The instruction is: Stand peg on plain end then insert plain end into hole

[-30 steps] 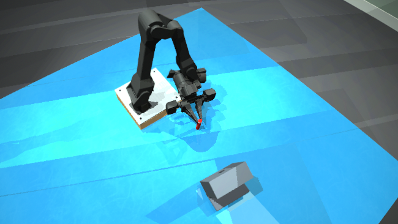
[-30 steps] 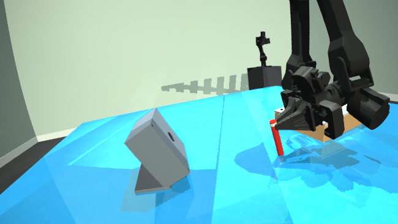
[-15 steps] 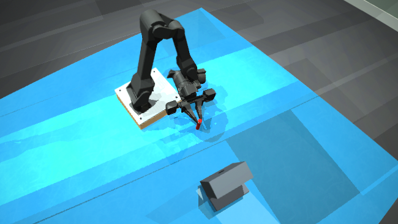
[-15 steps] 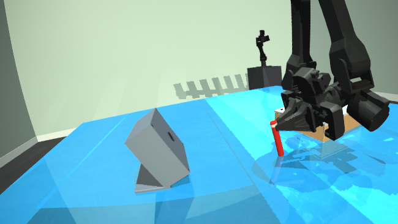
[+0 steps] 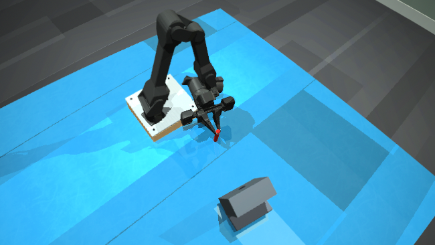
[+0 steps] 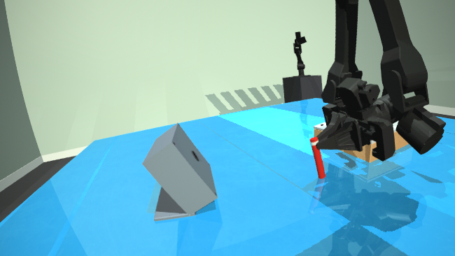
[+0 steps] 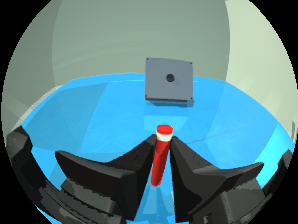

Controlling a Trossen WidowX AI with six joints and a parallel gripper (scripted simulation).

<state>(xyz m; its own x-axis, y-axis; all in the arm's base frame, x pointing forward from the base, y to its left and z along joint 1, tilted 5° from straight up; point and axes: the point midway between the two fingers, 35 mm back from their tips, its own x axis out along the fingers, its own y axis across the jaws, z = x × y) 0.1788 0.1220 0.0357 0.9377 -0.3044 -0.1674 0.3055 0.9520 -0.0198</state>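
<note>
Now: the red peg 1 cm below my gripper tip. Round my gripper tip: grey sloped panel: 22 cm ahead, 8 cm to the right.
</note>
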